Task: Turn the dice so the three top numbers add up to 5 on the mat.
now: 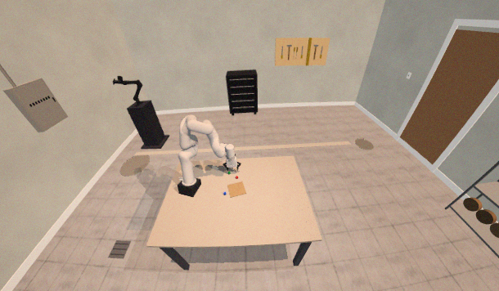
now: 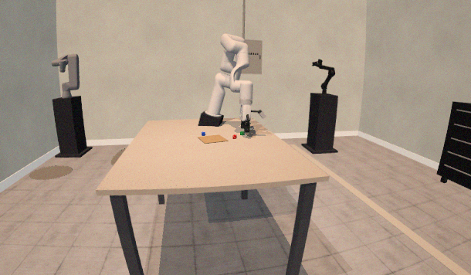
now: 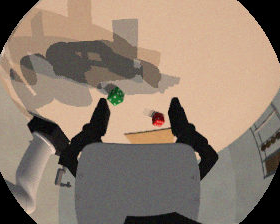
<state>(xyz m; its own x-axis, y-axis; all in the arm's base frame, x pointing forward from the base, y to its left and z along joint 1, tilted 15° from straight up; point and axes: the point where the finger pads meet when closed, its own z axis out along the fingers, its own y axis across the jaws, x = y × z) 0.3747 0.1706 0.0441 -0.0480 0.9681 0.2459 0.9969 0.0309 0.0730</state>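
Now: hand 40 mm past the green die, 10 mm to the left of it and 40 mm above it. Round my hand: red die (40 mm ahead, 70 mm to the right, 40 mm below); then blue die (50 mm behind, 250 mm to the right, 40 mm below); then brown mat (50 mm ahead, 200 mm to the right, 50 mm below).
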